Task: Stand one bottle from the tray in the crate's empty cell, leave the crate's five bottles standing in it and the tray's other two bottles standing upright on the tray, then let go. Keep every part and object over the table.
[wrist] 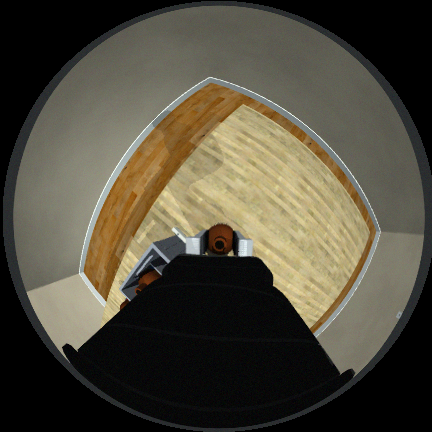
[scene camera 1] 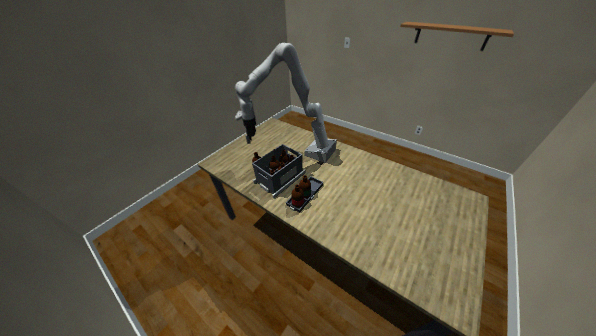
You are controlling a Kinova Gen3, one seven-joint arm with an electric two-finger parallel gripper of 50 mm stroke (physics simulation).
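Places are measured from the arm's base along level axes (x right, y ahead, z up), in metres.
Pixels of known places: gripper, fingertip midpoint: (wrist: 220,238) (scene camera 1: 249,141); arm's base at its link origin: (scene camera 1: 322,145).
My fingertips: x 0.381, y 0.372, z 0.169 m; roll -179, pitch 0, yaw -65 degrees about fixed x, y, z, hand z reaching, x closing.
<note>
For each thing: its top centre in the pictures, then the offset to it from my fingertips. "spot": a spot on its surface instead. Level surfaces: height alone.
- brown bottle at its top centre: (wrist: 219,244) (scene camera 1: 255,153) dx -0.024, dy -0.008, dz -0.093 m
- grey crate at its top centre: (wrist: 176,312) (scene camera 1: 277,158) dx -0.208, dy +0.004, dz -0.073 m
- dark tray at a spot on its surface: (scene camera 1: 316,185) spot: dx -0.470, dy -0.028, dz -0.243 m
- green lower part at its top centre: (scene camera 1: 305,176) dx -0.431, dy +0.068, dz -0.088 m
- table at its surface level: dz -0.248 m
My gripper (scene camera 1: 249,140) (wrist: 220,238) is partly open and empty, high above the table on the far side of the crate. A brown bottle (scene camera 1: 256,157) (wrist: 220,233) stands outside the crate, behind it in the scene view; in the wrist view it shows below and between the fingers. The grey crate (scene camera 1: 291,175) (wrist: 168,247) holds several brown bottles (scene camera 1: 273,163) (wrist: 150,279); its walls and my gripper body hide parts of the cells. The dark tray (scene camera 1: 316,185) bears two upright bottles, one with a red lower part (scene camera 1: 297,196) and one with a green lower part (scene camera 1: 305,187).
A pale strip (scene camera 1: 283,189) (wrist: 178,234) lies along the crate's side, between crate and tray in the scene view. The table (scene camera 1: 400,215) (wrist: 280,190) has its near edge close to crate and tray. The arm's base (scene camera 1: 320,151) stands behind the crate, to its right.
</note>
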